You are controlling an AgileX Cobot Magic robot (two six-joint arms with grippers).
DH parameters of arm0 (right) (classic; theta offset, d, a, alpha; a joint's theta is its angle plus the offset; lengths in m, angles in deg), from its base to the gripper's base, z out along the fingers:
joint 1: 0 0.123 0 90
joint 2: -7.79 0 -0.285 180
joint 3: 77.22 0 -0.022 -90
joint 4: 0 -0.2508 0 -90
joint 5: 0 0 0.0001 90
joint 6: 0 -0.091 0 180
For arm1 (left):
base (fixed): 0 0 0 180
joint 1: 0 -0.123 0 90
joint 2: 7.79 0 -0.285 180
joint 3: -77.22 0 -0.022 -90
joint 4: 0 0.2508 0 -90
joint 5: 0 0 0.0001 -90
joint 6: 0 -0.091 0 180
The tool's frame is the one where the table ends.
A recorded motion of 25 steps. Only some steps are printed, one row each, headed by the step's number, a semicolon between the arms.
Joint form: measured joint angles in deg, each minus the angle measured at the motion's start. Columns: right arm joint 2, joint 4, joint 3, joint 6, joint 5, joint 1; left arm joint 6, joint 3, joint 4, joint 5, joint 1, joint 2.
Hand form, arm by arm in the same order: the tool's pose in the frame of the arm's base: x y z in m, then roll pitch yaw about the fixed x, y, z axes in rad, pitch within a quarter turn. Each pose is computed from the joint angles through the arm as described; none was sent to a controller.
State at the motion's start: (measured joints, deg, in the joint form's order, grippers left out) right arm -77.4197 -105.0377 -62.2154 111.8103 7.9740 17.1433; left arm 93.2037 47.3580 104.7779 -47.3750 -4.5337 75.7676
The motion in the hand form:
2: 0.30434 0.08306 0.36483 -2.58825 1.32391 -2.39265; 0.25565 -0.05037 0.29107 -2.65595 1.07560 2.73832
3: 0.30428 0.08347 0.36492 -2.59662 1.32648 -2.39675; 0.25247 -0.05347 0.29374 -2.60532 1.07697 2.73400
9: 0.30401 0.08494 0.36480 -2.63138 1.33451 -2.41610; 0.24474 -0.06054 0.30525 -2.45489 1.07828 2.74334
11: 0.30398 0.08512 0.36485 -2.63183 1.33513 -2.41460; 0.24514 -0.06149 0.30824 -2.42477 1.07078 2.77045
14: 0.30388 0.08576 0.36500 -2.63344 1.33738 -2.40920; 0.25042 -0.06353 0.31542 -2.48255 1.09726 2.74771
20: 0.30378 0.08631 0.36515 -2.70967 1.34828 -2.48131; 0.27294 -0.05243 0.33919 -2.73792 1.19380 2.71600
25: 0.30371 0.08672 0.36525 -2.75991 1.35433 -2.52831; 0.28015 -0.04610 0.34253 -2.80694 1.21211 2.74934
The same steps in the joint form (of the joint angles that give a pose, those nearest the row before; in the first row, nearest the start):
2: 0.00 0.11 0.10 -0.64 -1.16 0.00; 0.18 0.63 0.00 -5.85 0.00 0.00
3: 0.00 0.11 0.11 -0.77 -1.43 0.00; 0.32 0.99 0.00 -9.05 0.00 0.00
9: 0.00 0.12 0.19 -1.24 -2.40 0.00; 2.06 2.82 0.04 -17.63 0.00 0.00
11: 0.00 0.10 0.18 -1.22 -2.52 0.00; 3.52 3.43 0.07 -17.96 0.19 0.00
14: 0.00 0.12 0.19 -1.24 -2.94 0.00; 3.89 5.09 0.07 -15.24 1.18 -0.01
20: 0.00 0.21 0.19 -2.45 -3.31 0.00; 4.56 10.13 0.07 -2.97 1.32 -0.01
25: 0.00 0.22 0.19 -3.14 -3.57 0.00; 5.26 10.75 0.07 2.72 1.31 -0.01

